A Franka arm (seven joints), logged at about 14 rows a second.
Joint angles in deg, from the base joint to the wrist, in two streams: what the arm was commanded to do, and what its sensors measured. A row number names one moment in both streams.
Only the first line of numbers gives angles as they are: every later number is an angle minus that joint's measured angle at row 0.
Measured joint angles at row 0:
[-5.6, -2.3, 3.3, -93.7, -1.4, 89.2, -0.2]
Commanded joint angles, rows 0 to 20:
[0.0, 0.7, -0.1, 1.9, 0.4, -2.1, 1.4]
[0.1, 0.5, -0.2, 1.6, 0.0, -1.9, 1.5]
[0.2, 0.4, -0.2, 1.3, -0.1, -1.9, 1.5]
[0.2, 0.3, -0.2, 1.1, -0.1, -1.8, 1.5]
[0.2, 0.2, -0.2, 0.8, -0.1, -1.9, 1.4]
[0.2, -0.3, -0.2, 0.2, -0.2, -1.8, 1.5]
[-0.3, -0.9, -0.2, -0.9, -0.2, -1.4, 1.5]
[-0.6, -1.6, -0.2, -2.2, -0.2, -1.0, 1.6]
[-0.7, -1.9, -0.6, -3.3, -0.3, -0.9, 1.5]
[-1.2, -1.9, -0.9, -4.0, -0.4, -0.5, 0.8]
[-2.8, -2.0, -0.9, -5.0, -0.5, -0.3, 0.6]
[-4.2, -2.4, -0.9, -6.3, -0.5, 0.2, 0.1]
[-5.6, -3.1, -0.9, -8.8, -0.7, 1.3, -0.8]
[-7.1, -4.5, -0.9, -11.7, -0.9, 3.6, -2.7]
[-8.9, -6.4, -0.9, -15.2, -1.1, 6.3, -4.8]
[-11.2, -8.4, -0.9, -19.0, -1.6, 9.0, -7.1]
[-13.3, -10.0, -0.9, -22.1, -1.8, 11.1, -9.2]
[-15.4, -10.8, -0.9, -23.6, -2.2, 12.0, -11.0]
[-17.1, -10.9, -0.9, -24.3, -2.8, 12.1, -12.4]
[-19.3, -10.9, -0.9, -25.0, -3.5, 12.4, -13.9]
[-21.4, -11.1, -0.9, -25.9, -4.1, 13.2, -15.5]
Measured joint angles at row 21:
[-17.4, -8.2, -2.0, -21.6, -3.1, 10.4, -12.6]
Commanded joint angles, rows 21 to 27:
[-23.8, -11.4, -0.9, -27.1, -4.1, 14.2, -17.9]
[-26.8, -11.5, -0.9, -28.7, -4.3, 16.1, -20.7]
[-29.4, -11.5, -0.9, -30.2, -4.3, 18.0, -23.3]
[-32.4, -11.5, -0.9, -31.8, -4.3, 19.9, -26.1]
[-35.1, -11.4, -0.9, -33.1, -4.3, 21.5, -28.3]
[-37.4, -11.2, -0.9, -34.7, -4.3, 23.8, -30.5]
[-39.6, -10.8, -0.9, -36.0, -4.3, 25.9, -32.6]
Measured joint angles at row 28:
[-35.5, -9.4, -2.1, -31.7, -4.1, 21.5, -29.2]
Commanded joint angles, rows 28 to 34:
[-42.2, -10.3, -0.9, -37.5, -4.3, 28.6, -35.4]
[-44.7, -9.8, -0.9, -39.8, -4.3, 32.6, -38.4]
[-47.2, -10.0, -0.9, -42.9, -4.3, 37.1, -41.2]
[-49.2, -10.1, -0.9, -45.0, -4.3, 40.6, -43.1]
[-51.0, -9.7, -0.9, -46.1, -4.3, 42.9, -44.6]
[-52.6, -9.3, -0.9, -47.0, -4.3, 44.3, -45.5]
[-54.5, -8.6, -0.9, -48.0, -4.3, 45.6, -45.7]
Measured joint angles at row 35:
[-50.9, -8.5, -2.1, -45.3, -4.1, 42.2, -44.2]
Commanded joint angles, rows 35 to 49:
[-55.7, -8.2, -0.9, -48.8, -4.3, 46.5, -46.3]
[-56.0, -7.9, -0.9, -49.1, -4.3, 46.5, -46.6]
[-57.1, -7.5, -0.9, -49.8, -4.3, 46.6, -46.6]
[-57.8, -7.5, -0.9, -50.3, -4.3, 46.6, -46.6]
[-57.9, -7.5, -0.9, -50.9, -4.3, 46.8, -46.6]
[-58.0, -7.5, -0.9, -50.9, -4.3, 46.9, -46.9]
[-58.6, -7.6, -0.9, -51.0, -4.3, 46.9, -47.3]
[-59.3, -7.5, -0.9, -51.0, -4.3, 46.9, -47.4]
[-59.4, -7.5, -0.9, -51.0, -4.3, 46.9, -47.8]
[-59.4, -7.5, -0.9, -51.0, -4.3, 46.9, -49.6]
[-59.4, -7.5, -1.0, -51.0, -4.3, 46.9, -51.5]
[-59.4, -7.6, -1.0, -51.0, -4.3, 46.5, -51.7]
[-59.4, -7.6, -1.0, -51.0, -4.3, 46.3, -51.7]
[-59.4, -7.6, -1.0, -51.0, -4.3, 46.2, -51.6]
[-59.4, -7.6, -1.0, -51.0, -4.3, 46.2, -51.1]
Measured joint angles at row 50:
[-57.9, -6.7, -2.0, -49.6, -4.1, 45.4, -50.5]
